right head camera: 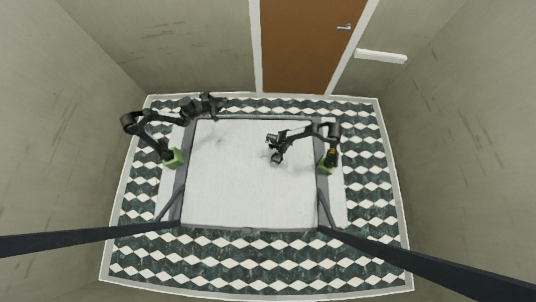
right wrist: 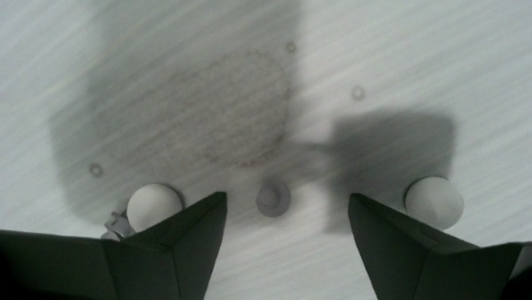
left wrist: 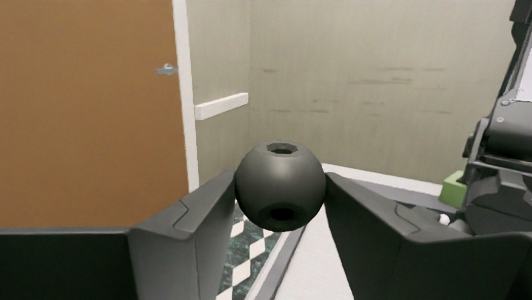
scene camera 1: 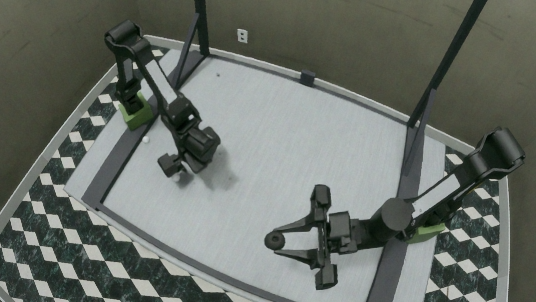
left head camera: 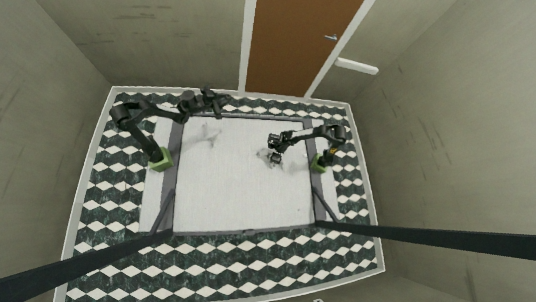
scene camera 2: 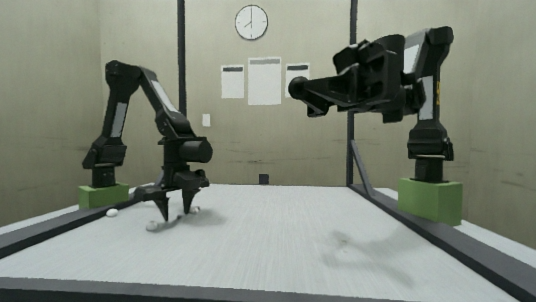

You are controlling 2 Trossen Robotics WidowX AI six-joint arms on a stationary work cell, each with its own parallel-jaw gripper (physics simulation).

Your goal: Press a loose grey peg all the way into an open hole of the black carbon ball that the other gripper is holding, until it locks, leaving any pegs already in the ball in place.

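Places are measured from the left arm's base along level axes (x ahead, y left, z up), in millimetres.
Where they show: left gripper, fingertip midpoint: (right head camera: pixel 226 100) (left wrist: pixel 279 181) (scene camera 1: pixel 273 241) (left head camera: pixel 228 97) (scene camera 2: pixel 297 88); right gripper, fingertip midpoint: (right head camera: pixel 281 153) (right wrist: pixel 287 202) (left head camera: pixel 276 153) (scene camera 2: pixel 176 217); left arm's base, origin of the base link: (right head camera: pixel 168 155) (scene camera 1: pixel 429 215) (left head camera: pixel 156 156) (scene camera 2: pixel 428 180); right arm's base, origin of the base link: (right head camera: pixel 329 163) (scene camera 1: pixel 133 105) (left head camera: pixel 322 162) (scene camera 2: pixel 104 185).
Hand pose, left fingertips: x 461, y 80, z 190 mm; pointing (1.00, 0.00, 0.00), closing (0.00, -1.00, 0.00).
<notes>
Things, the pixels of their top centre, and the offset from my left fingertips.
- black carbon ball, middle of its top: (left wrist: pixel 281 147) (scene camera 1: pixel 275 238) (scene camera 2: pixel 299 78) dx -3, dy +0, dz +16 mm
- loose grey peg, middle of its top: (right wrist: pixel 273 206) dx +201, dy -312, dz -289 mm
- white ball, middle of its top: (scene camera 1: pixel 145 137) (scene camera 2: pixel 112 209) dx +386, dy -404, dz -282 mm
- small dark object, middle of its top: (scene camera 1: pixel 217 73) dx +160, dy -695, dz -286 mm
The black carbon ball (scene camera 1: pixel 274 240) (scene camera 2: pixel 298 88) (left wrist: pixel 280 185) is clamped between the fingertips of my left gripper (left head camera: pixel 228 98), high above the table. In the left wrist view one open hole shows on its top and another low on the near side. My right gripper (right wrist: pixel 287 202) (scene camera 2: pixel 176 216) points down close over the table, open and empty. A loose grey peg (right wrist: pixel 273 197) lies on the table between its open fingertips. Another grey peg (right wrist: pixel 118 226) lies at the lower left of the right wrist view, beside a white ball and partly behind the finger.
White balls (right wrist: pixel 154 206) (right wrist: pixel 434 202) lie on either side of the right fingers. Another white ball (scene camera 1: pixel 146 139) (scene camera 2: pixel 112 212) lies near the right arm's base. A small dark object (scene camera 1: pixel 218 75) lies at the far table side. Dark frame posts (scene camera 1: pixel 201 27) stand at the table's edges.
</notes>
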